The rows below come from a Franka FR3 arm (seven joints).
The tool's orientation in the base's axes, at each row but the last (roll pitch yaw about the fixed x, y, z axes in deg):
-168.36 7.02 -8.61
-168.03 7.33 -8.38
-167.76 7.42 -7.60
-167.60 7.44 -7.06
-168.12 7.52 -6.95
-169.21 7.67 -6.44
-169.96 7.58 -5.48
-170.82 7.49 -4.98
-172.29 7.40 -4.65
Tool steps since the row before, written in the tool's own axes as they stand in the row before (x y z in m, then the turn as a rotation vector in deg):
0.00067 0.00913 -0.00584 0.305 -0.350 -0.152
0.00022 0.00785 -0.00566 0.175 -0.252 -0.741
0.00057 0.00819 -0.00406 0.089 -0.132 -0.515
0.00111 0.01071 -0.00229 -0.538 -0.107 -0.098
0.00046 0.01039 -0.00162 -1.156 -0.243 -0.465
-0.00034 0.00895 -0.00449 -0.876 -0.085 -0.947
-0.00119 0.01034 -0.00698 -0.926 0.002 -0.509
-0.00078 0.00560 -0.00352 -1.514 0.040 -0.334
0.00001 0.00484 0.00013 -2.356 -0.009 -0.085
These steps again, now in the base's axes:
-0.00039 -0.01018 0.00377 0.373 0.259 0.181
-0.00058 -0.00886 0.00385 0.283 0.052 0.748
-0.00033 -0.00890 0.00214 0.158 -0.001 0.515
-0.00026 -0.01100 -0.00021 -0.504 0.147 0.187
-0.00089 -0.01047 -0.00061 -1.055 0.272 0.652
-0.00105 -0.00957 0.00276 -0.748 -0.010 1.055
-0.00160 -0.01130 0.00518 -0.857 -0.009 0.619
-0.00096 -0.00603 0.00266 -1.461 0.034 0.518
-0.00048 -0.00476 -0.00077 -2.318 0.186 0.388

